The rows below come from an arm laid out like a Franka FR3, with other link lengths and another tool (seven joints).
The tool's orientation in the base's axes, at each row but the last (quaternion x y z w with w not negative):
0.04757, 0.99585, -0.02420, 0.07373
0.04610, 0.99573, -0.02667, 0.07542
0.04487, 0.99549, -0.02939, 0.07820
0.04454, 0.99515, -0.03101, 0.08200
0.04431, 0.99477, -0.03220, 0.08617
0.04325, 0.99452, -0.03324, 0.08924
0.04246, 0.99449, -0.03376, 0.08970
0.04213, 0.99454, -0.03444, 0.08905
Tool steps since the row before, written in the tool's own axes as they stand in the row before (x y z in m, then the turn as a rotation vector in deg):
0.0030, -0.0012, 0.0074, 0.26, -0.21, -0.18
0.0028, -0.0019, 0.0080, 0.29, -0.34, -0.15
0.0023, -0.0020, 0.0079, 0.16, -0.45, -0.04
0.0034, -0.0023, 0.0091, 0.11, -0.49, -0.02
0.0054, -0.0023, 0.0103, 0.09, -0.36, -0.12
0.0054, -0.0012, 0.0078, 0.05, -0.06, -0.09
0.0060, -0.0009, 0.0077, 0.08, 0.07, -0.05
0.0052, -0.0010, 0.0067, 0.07, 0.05, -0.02
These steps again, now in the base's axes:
-0.0020, -0.0013, -0.0077, -0.30, -0.18, 0.15
-0.0018, -0.0021, -0.0082, -0.34, -0.30, 0.12
-0.0012, -0.0023, -0.0081, -0.21, -0.43, 0.04
-0.0021, -0.0026, -0.0094, -0.16, -0.48, 0.03
-0.0038, -0.0026, -0.0109, -0.14, -0.34, 0.12
-0.0040, -0.0013, -0.0086, -0.07, -0.05, 0.08
-0.0046, -0.0010, -0.0086, -0.08, 0.08, 0.03
-0.0040, -0.0011, -0.0075, -0.07, 0.06, 0.00

